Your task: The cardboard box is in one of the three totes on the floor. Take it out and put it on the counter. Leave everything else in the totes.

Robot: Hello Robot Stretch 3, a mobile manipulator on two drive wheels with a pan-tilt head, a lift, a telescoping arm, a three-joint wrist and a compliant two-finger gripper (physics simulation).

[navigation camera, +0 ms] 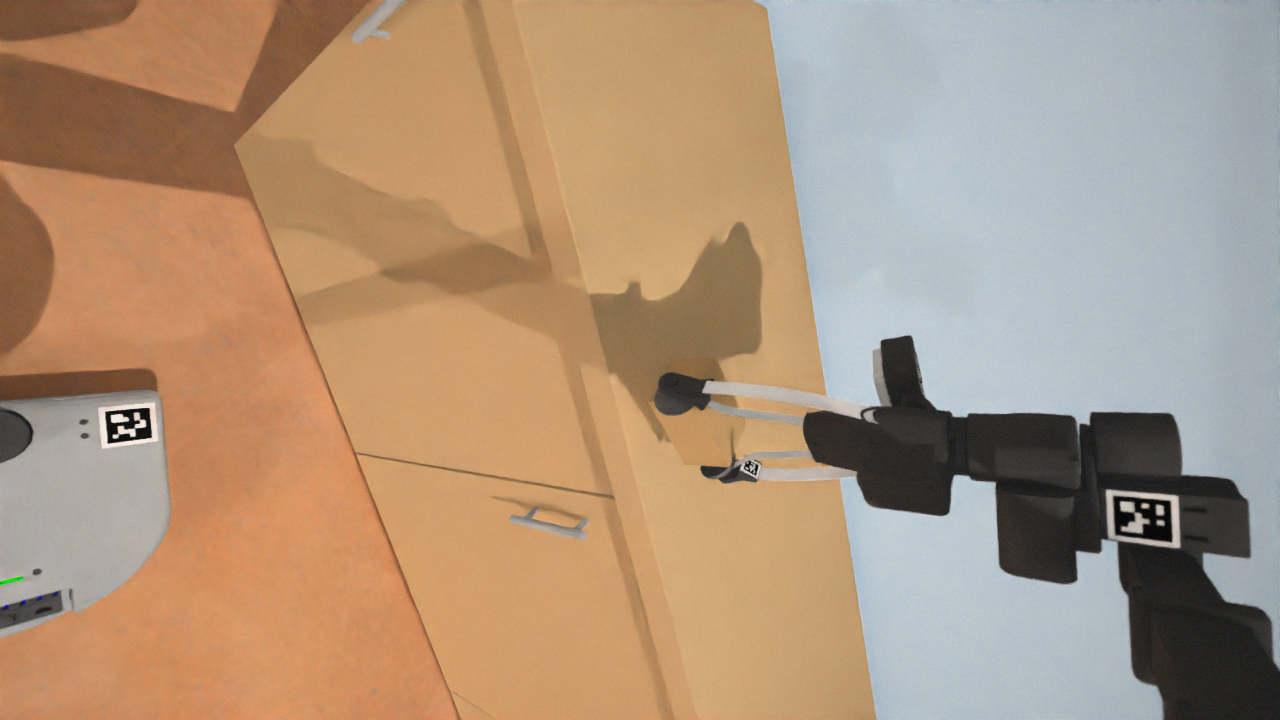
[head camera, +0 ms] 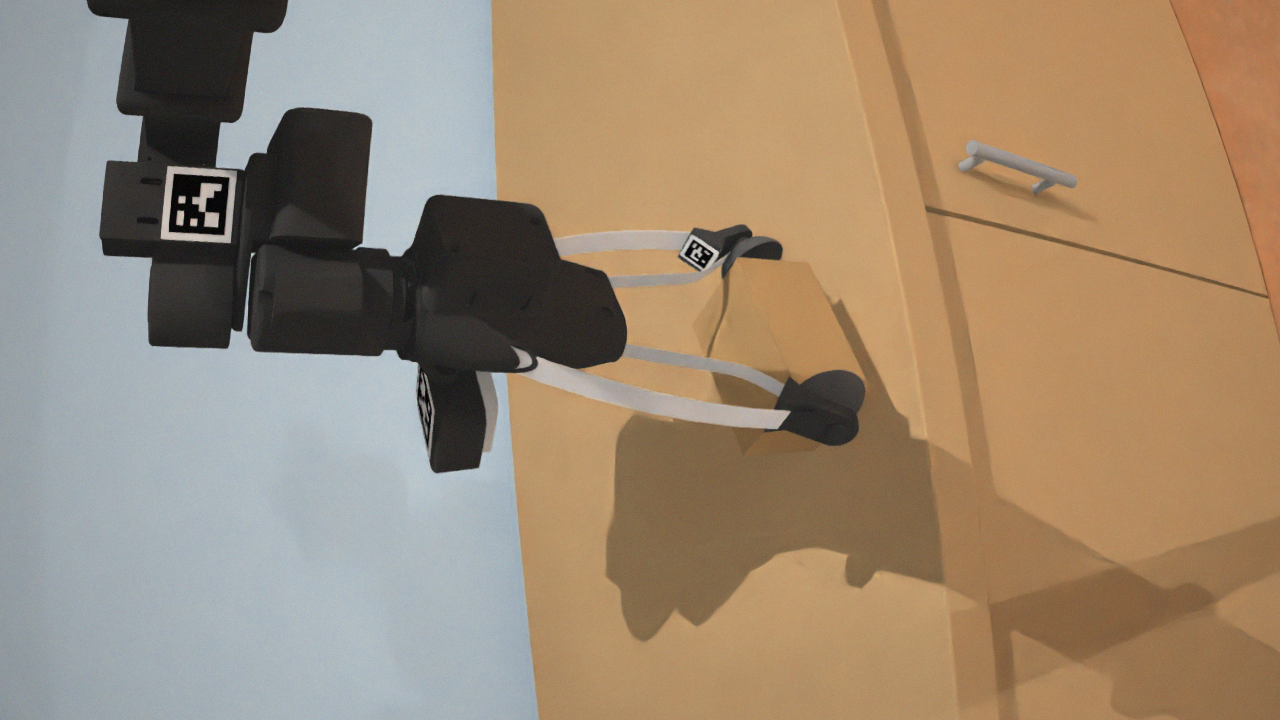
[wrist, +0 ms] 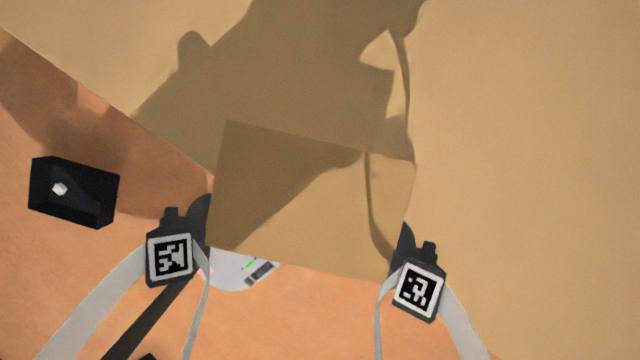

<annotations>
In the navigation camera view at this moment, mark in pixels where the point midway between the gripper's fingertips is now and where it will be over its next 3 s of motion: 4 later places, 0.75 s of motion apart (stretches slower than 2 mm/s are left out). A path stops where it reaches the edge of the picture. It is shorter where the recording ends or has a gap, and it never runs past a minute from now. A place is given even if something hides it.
My gripper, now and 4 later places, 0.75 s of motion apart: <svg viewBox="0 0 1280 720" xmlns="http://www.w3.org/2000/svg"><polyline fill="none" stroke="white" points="680,430 697,425 730,415 727,413 697,412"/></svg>
</annotations>
